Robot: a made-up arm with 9 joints. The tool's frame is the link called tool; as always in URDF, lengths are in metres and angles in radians. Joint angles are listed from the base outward.
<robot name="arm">
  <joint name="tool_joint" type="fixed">
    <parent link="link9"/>
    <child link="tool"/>
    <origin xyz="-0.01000 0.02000 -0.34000" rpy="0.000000 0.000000 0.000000"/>
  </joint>
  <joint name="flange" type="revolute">
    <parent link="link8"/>
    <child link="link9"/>
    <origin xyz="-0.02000 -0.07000 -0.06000" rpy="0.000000 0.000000 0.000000"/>
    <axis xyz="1 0 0"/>
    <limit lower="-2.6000" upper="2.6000"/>
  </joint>
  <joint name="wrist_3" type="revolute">
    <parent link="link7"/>
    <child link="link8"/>
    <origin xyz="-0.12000 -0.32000 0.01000" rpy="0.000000 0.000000 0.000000"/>
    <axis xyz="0 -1 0"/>
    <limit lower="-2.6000" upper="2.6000"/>
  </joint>
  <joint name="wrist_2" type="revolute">
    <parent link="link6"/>
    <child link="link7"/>
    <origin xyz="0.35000 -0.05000 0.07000" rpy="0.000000 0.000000 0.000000"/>
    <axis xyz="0 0 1"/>
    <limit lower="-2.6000" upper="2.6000"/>
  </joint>
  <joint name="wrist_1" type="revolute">
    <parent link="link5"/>
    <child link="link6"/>
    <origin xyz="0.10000 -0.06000 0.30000" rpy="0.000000 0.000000 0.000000"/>
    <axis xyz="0 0 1"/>
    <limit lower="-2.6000" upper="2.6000"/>
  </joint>
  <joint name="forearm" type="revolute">
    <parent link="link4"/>
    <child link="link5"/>
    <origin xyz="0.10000 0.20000 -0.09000" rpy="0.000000 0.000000 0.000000"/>
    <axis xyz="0 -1 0"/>
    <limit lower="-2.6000" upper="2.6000"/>
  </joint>
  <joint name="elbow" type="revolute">
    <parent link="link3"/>
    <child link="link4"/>
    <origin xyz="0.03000 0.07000 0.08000" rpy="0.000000 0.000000 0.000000"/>
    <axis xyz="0 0 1"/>
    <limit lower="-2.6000" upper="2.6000"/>
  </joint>
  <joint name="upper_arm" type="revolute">
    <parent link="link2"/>
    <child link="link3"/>
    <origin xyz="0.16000 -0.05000 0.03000" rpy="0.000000 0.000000 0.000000"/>
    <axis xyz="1 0 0"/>
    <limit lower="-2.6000" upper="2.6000"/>
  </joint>
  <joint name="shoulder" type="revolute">
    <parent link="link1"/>
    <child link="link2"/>
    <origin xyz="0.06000 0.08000 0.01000" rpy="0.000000 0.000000 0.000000"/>
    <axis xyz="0 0 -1"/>
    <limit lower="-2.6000" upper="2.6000"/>
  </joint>
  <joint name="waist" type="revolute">
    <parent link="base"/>
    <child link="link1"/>
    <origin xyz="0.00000 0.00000 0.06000" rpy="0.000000 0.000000 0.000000"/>
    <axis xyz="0 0 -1"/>
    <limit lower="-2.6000" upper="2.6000"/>
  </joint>
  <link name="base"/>
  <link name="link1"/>
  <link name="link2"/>
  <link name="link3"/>
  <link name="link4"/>
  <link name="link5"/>
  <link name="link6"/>
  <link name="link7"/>
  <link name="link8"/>
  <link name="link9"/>
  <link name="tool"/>
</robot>
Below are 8 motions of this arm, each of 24 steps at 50 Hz.
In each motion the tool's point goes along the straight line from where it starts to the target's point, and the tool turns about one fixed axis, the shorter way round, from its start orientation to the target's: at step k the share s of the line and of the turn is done. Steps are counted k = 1, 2, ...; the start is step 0. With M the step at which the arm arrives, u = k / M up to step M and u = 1 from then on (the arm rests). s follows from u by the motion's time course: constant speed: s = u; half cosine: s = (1 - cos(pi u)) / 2; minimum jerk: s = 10 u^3 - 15 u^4 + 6 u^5.
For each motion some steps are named. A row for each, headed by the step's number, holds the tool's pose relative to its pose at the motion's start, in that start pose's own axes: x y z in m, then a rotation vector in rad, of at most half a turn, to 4 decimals.
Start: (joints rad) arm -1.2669 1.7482 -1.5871 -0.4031 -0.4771 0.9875 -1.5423 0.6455 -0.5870
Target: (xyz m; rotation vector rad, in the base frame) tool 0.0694 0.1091 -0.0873 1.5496 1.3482 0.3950
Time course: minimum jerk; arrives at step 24
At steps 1, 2, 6, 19, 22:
1: -0.0002 -0.0001 0.0001 -0.0006 -0.0004 -0.0011
2: -0.0018 -0.0007 0.0007 -0.0042 -0.0027 -0.0085
6: -0.0369 -0.0151 0.0151 -0.0854 -0.0555 -0.1729
19: -0.3338 -0.1363 0.1367 -0.7714 -0.5018 -1.5626
22: -0.3550 -0.1450 0.1453 -0.8204 -0.5336 -1.6619

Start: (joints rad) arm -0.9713 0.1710 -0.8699 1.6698 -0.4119 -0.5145 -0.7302 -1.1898 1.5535
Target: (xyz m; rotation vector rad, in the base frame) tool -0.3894 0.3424 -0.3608 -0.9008 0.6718 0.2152
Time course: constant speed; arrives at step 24
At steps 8, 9, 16, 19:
8: 0.0263 -0.0344 -0.0655 -0.2676 0.0312 0.1026
9: 0.0296 -0.0387 -0.0737 -0.3011 0.0351 0.1154
16: 0.0525 -0.0689 -0.1310 -0.5352 0.0623 0.2051
19: 0.0624 -0.0818 -0.1555 -0.6356 0.0740 0.2436

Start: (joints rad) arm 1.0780 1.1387 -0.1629 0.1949 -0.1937 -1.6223 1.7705 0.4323 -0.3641
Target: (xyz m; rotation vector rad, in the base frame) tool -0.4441 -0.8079 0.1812 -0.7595 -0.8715 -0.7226
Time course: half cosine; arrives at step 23
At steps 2, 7, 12, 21, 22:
2: 0.0114 0.0085 0.0022 0.0137 -0.0221 0.0117
7: 0.1306 0.0971 0.0253 0.1561 -0.2519 0.1333
12: 0.3297 0.2449 0.0639 0.3940 -0.6357 0.3364
21: 0.6058 0.4500 0.1174 0.7240 -1.1680 0.6182
22: 0.6143 0.4564 0.1191 0.7342 -1.1846 0.6270

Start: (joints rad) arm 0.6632 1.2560 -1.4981 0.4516 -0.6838 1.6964 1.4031 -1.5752 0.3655
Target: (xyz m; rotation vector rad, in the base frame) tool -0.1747 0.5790 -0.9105 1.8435 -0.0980 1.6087
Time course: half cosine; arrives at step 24
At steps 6, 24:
6: 0.1356 -0.0188 0.0914 -0.1087 -0.1377 0.1173
24: 0.9260 -0.1281 0.6243 -0.7421 -0.9404 0.8011

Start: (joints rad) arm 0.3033 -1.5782 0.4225 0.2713 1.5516 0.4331 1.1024 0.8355 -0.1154
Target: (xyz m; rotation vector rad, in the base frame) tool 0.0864 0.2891 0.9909 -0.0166 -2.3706 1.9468
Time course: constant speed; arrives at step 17
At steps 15, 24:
15: -0.0803 0.0731 -0.0506 0.1527 0.7048 0.4087
24: -0.0910 0.0829 -0.0573 0.1731 0.7987 0.4632

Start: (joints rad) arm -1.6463 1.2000 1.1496 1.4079 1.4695 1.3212 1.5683 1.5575 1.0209
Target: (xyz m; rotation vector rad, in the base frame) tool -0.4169 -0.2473 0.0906 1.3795 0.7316 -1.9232
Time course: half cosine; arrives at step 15
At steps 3, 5, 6, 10, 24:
3: -0.0028 -0.0087 -0.0069 0.0239 0.0148 -0.0403
5: -0.0074 -0.0227 -0.0180 0.0626 0.0388 -0.1055
6: -0.0103 -0.0314 -0.0249 0.0865 0.0536 -0.1458
10: -0.0223 -0.0682 -0.0540 0.1878 0.1163 -0.3166
24: -0.0297 -0.0909 -0.0720 0.2504 0.1551 -0.4222

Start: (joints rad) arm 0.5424 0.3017 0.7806 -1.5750 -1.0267 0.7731 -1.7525 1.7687 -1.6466
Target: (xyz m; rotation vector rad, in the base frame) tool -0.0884 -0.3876 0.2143 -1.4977 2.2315 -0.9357
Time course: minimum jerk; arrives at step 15
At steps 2, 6, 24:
2: -0.0010 -0.0002 0.0007 0.0034 0.0007 -0.0066
6: -0.0162 -0.0025 0.0116 0.0564 0.0122 -0.1085
24: -0.0510 -0.0079 0.0366 0.1775 0.0385 -0.3418

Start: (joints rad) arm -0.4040 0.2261 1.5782 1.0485 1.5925 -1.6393 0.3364 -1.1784 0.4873
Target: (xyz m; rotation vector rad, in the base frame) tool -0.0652 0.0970 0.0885 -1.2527 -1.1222 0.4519
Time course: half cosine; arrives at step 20
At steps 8, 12, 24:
8: -0.0059 0.0848 -0.0231 0.5443 -0.3223 -0.1485
12: -0.0112 0.1606 -0.0437 1.0312 -0.6106 -0.2814
24: -0.0171 0.2454 -0.0668 1.5756 -0.9329 -0.4299

